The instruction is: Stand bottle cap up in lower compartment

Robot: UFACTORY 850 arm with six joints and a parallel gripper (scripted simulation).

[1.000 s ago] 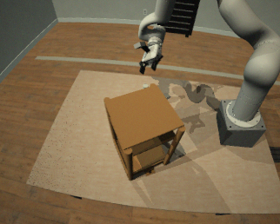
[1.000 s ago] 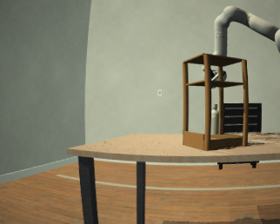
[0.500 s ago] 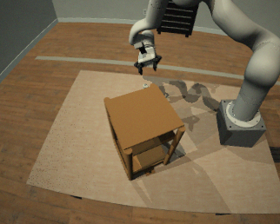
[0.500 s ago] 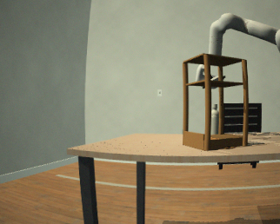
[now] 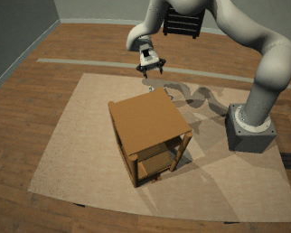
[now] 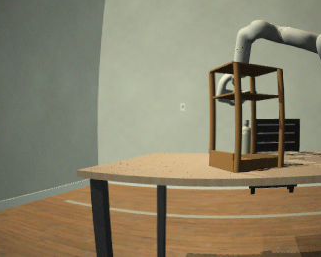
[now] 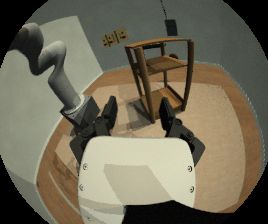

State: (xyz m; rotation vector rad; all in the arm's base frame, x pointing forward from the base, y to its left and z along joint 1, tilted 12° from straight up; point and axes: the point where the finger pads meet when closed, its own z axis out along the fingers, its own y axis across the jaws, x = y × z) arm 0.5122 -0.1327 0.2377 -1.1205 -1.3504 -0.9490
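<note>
Now: hand 19 cm above the grey bottle. The rest, counted from my hand: wooden shelving unit (32 cm to the left, 12 cm below).
</note>
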